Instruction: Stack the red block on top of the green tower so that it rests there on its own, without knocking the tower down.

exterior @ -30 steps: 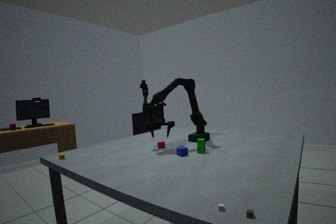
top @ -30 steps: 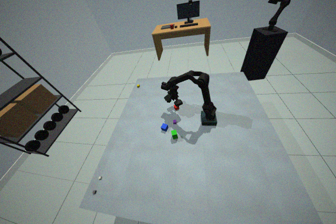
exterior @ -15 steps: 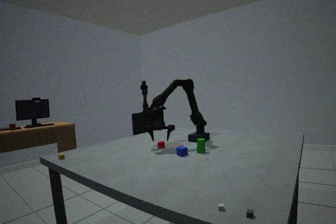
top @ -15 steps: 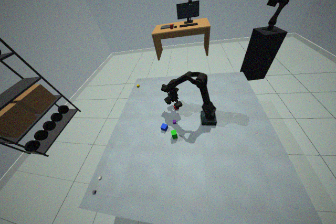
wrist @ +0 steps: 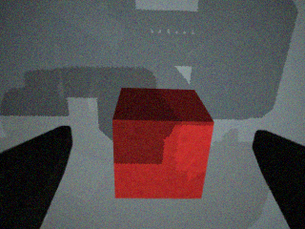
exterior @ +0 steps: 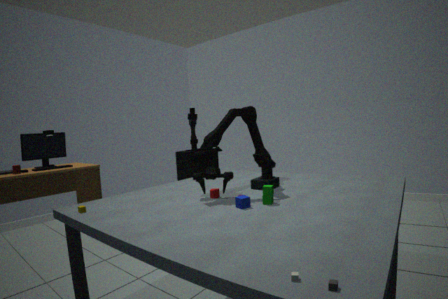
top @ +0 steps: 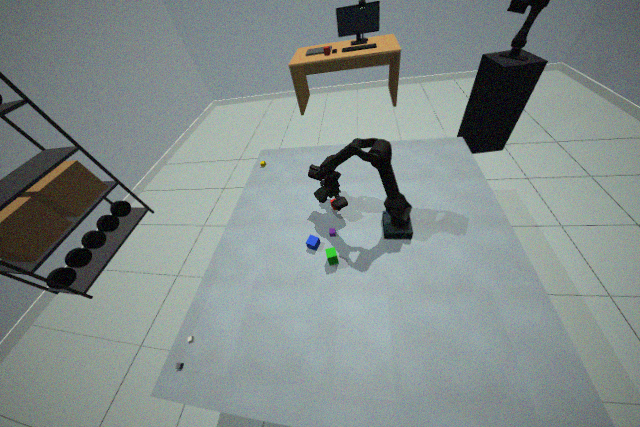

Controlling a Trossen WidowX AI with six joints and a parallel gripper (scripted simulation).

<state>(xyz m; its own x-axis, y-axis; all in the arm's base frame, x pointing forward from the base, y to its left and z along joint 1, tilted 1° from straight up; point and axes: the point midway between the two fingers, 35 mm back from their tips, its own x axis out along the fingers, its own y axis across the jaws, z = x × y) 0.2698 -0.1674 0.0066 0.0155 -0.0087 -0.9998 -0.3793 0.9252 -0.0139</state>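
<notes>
The red block lies right at my gripper tip. Also, from my gripper tip: blue block: 21 cm to the left, 11 cm ahead; small purple block: 16 cm to the left, 2 cm ahead, 1 cm below; yellow cube: 45 cm ahead, 40 cm to the right, 1 cm below.
</notes>
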